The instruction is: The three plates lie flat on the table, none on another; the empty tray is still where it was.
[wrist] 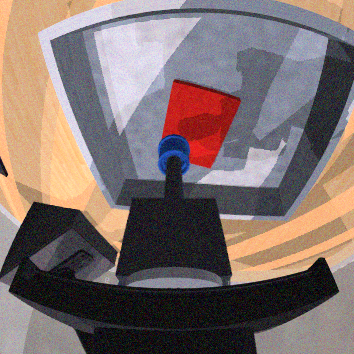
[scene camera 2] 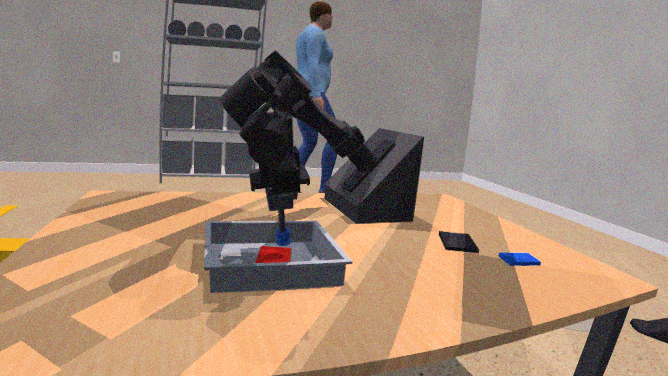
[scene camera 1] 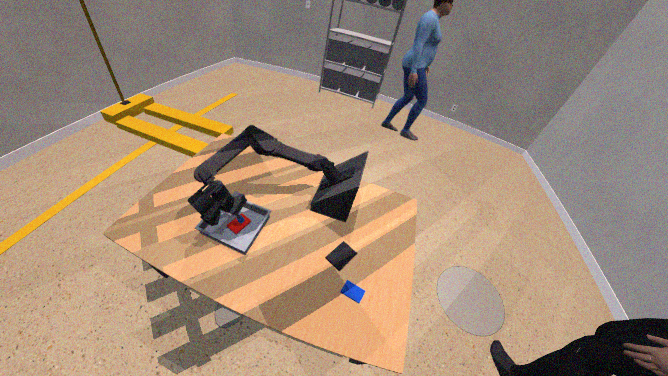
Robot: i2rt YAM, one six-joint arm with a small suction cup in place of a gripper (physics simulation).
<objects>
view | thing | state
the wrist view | my suction cup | -
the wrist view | red plate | on a grey tray
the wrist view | grey tray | -
</objects>
